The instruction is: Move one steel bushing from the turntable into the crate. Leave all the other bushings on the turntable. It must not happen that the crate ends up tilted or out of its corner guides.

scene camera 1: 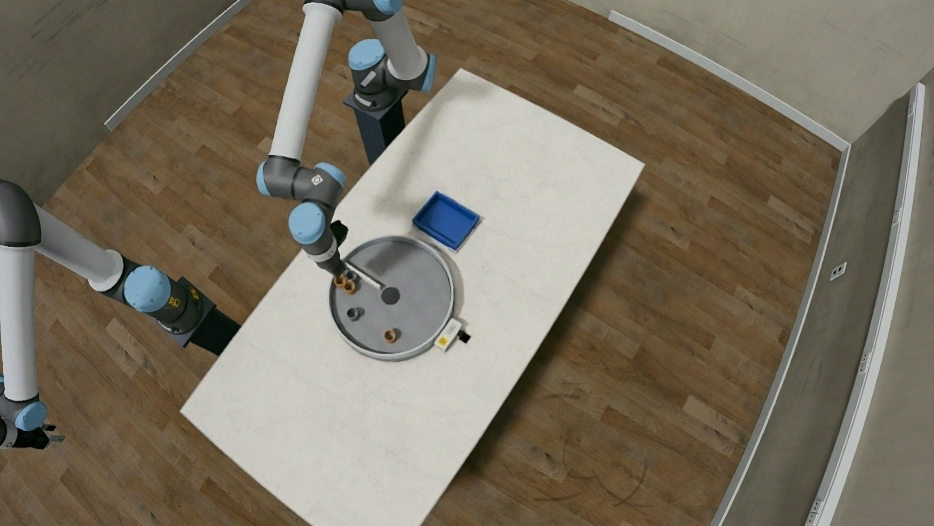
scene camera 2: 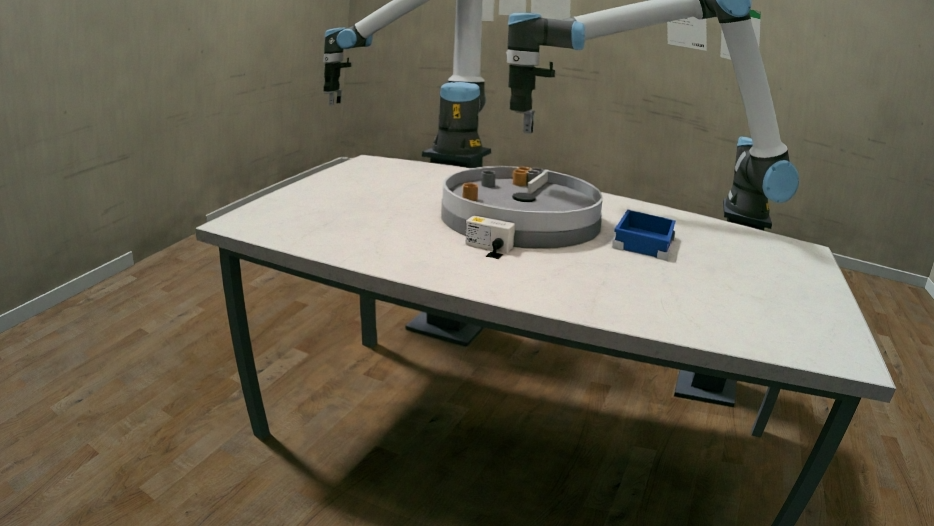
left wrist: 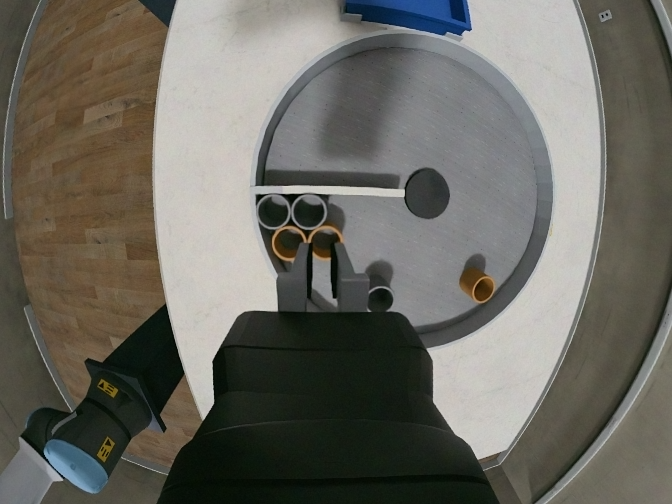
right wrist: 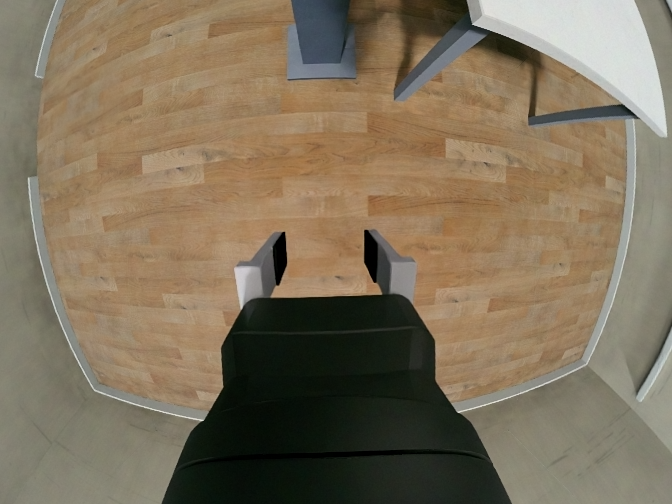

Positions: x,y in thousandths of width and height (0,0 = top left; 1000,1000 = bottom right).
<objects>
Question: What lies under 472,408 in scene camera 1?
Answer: A blue crate.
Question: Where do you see an orange bushing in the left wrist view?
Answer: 721,576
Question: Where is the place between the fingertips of my left gripper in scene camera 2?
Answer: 566,252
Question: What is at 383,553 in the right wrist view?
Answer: My right gripper.
</objects>
